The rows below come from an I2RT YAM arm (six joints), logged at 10 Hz.
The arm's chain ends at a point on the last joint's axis. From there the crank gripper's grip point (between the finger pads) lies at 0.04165 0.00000 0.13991 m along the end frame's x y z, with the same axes.
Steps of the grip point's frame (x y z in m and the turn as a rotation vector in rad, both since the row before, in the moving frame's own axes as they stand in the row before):
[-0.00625 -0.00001 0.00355 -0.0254 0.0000 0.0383]
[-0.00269 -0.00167 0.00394 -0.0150 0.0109 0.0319]
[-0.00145 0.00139 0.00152 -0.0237 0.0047 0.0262]
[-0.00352 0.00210 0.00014 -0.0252 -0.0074 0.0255]
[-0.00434 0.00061 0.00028 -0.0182 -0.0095 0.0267]
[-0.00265 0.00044 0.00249 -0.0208 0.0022 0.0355]
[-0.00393 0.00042 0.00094 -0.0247 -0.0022 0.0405]
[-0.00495 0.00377 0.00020 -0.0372 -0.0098 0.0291]
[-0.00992 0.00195 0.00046 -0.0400 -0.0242 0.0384]
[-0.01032 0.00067 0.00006 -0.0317 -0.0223 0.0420]
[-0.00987 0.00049 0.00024 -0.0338 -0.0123 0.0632]
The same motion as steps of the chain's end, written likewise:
[-0.00615 -0.00516 0.00362 -0.0254 0.0000 0.0383]
[-0.00416 -0.00512 0.00443 -0.0150 0.0109 0.0319]
[-0.00205 -0.00302 0.00177 -0.0237 0.0047 0.0262]
[-0.00243 -0.00248 -0.00011 -0.0252 -0.0074 0.0255]
[-0.00296 -0.00303 -0.00008 -0.0182 -0.0095 0.0267]
[-0.00288 -0.00395 0.00263 -0.0208 0.0022 0.0355]
[-0.00352 -0.00472 0.00091 -0.0247 -0.0022 0.0405]
[-0.00348 -0.00263 -0.00008 -0.0372 -0.0098 0.0291]
[-0.00639 -0.00520 -0.00036 -0.0400 -0.0242 0.0384]
[-0.00706 -0.00546 -0.00074 -0.0317 -0.0223 0.0420]
[-0.00791 -0.00682 -0.00014 -0.0338 -0.0123 0.0632]

